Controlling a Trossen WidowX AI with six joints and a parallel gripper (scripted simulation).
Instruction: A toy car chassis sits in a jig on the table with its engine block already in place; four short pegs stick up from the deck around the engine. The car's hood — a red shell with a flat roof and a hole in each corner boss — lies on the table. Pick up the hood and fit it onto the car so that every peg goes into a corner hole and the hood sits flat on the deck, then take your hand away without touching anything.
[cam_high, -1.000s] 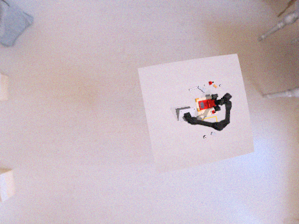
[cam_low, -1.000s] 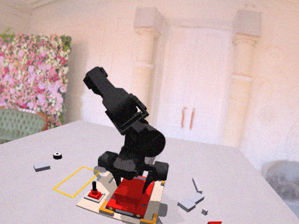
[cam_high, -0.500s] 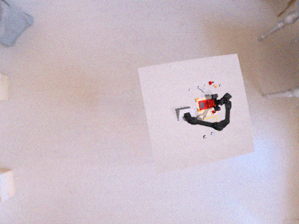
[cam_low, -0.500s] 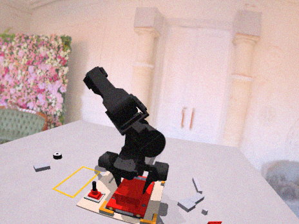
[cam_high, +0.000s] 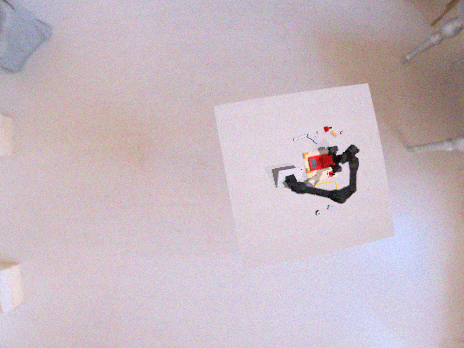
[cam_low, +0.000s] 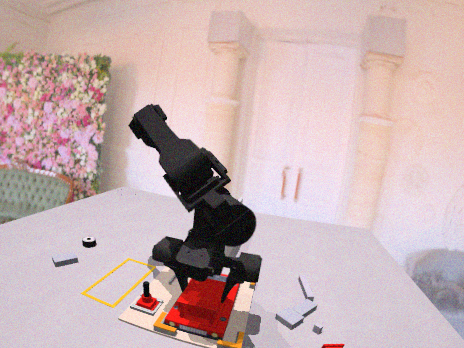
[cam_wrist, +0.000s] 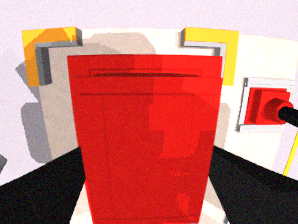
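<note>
Now: gripper tip right at the red hood. From my gripper tip the other things lie so: grey engine block (1 cm to the left, 3 cm below).
</note>
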